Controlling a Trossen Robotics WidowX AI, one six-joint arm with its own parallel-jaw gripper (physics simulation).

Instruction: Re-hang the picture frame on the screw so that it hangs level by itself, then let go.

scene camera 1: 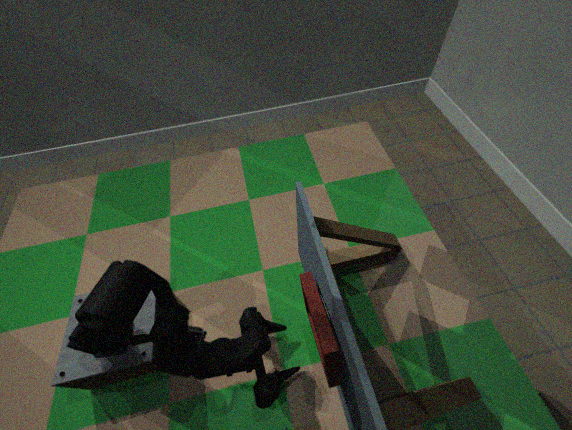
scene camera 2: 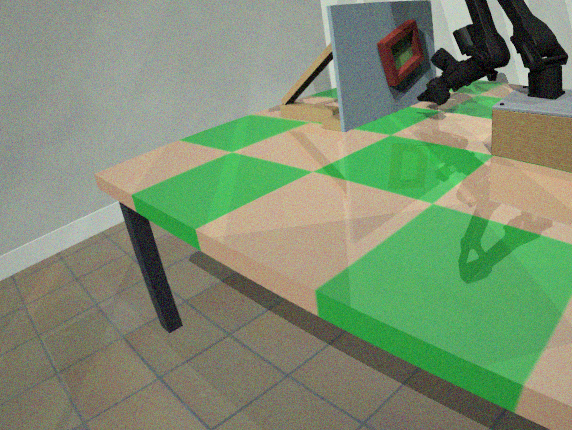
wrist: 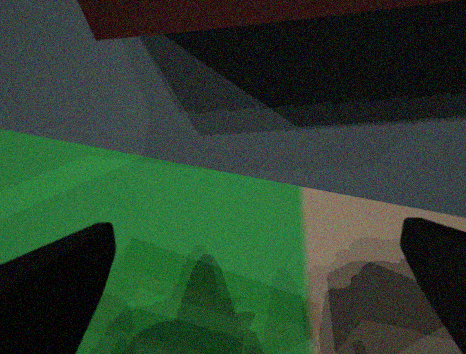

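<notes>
The red picture frame (scene camera 1: 320,320) (scene camera 2: 389,62) (wrist: 250,12) with a green picture is against the front of the upright blue-grey board (scene camera 1: 311,250) (scene camera 2: 360,60) (wrist: 60,75). It looks tilted: its lower edge is not parallel to the board's bottom edge in the wrist view. The screw does not show, and how the frame bears on it is hidden. My gripper (scene camera 1: 292,348) (wrist: 257,233) is open and empty, in front of the board and apart from the frame. In the wrist view the frame's lower edge lies above and beyond the fingertips.
Wooden braces (scene camera 1: 357,232) (scene camera 2: 307,75) stand behind the board. The arm's grey base plate (scene camera 1: 107,362) (scene camera 2: 535,106) sits on a block on the green and tan checkered table (scene camera 1: 215,240) (scene camera 2: 280,215). The near table edge and a dark leg (scene camera 2: 152,270) show in the second scene view.
</notes>
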